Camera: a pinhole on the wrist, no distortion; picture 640 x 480 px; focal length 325.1 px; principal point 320.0 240.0 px. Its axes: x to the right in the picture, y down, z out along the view. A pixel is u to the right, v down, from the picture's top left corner.
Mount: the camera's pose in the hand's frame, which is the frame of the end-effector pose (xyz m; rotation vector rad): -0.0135 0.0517 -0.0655 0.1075 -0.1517 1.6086
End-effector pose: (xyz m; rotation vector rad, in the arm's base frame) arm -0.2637 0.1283 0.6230 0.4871 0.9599 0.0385
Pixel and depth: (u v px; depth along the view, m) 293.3 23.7 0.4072
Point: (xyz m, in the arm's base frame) 0.1431 0.0262 0.5754
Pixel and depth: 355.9 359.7 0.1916
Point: -0.2099 0.0932 0.7676
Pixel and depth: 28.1 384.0 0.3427
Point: -0.2407 -0.2734 0.7203
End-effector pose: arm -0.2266 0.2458 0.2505 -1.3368 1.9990 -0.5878
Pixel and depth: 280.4 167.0 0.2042
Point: -0.1343 0.2166 0.1545
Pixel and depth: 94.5 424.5 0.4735
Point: 0.3224 0.3648 0.3365
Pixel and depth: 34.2 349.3 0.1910
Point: -0.0453 0.2585 0.3064
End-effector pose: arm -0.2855 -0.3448 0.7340 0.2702 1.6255 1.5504
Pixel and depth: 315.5 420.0 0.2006
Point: -0.1224 -0.3370 0.8156
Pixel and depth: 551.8 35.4 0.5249
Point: -0.2368 0.2931 0.9945
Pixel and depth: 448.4 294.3 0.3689
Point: -0.0612 -0.1491 0.9329
